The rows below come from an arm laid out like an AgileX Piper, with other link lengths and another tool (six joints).
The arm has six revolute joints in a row. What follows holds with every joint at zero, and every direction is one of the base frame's.
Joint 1 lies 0.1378 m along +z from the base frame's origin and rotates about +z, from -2.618 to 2.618 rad.
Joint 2 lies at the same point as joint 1 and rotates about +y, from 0 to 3.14 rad.
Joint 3 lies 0.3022 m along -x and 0.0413 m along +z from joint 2 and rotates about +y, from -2.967 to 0 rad.
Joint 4 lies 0.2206 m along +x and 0.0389 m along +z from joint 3 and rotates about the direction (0.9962, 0, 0.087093), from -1.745 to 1.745 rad.
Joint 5 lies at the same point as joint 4 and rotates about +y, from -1.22 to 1.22 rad.
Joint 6 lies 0.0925 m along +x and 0.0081 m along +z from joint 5 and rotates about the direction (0.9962, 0, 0.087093), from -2.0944 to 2.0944 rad.
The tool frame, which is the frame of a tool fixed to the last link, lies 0.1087 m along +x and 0.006 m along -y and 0.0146 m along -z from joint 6; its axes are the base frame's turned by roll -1.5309, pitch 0.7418 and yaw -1.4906 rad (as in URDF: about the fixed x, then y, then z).
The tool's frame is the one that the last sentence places.
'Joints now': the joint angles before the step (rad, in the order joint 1, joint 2, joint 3, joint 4, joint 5, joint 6). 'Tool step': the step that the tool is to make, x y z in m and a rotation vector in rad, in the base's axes. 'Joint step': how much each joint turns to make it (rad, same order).
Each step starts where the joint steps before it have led.
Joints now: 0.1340, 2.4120, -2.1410, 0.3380, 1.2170, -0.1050
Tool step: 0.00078, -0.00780, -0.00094, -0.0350, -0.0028, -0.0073
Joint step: -0.0020, -0.0020, -0.0001, -0.0380, 0.0001, 0.0130
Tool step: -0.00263, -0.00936, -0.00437, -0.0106, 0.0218, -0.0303
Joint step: -0.0150, -0.0020, 0.0211, -0.0110, -0.0011, 0.0181
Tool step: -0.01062, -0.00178, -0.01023, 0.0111, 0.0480, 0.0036
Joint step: -0.0080, 0.0000, 0.0491, 0.0190, 0.0019, -0.0161
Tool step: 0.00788, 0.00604, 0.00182, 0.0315, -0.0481, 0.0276
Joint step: 0.0000, 0.0000, -0.0012, 0.0370, -0.0368, -0.0510
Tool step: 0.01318, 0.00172, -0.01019, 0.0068, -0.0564, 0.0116
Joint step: 0.0000, 0.0230, 0.0000, 0.0149, -0.0710, -0.0420
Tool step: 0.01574, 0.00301, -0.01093, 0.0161, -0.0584, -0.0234
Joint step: 0.0000, 0.0269, 0.0002, 0.0232, -0.0882, -0.0151
